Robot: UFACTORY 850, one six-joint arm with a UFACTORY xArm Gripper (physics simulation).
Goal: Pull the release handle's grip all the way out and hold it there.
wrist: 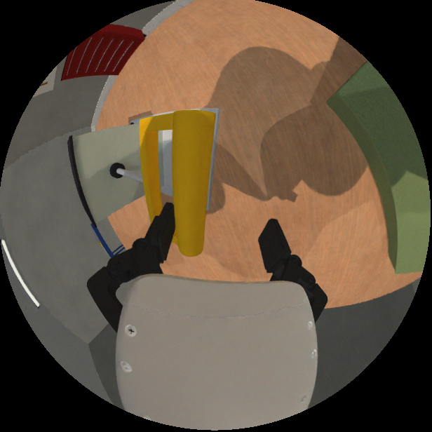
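Note:
The release handle is a yellow frame with a thick round grip (191,180) on its right side and a thinner bar on its left, seen left of the view's centre. A thin grey rod (131,175) runs from a black ring in a pale green-grey panel (102,150) to the handle's thin bar. My gripper (221,222) is open, with nothing between its fingers. Its left finger overlaps the lower end of the thin bar and lies just left of the grip's lower part; its right finger stands well to the right of the grip. Whether the left finger touches the handle, I cannot tell.
A grey plate (214,160) shows behind the grip on the wooden table top (165,70). A green block (395,130) stands at the right. A red ribbed object (102,52) lies at the upper left, and a blue wire-like piece (102,240) at the lower left. Shadows fall across the table.

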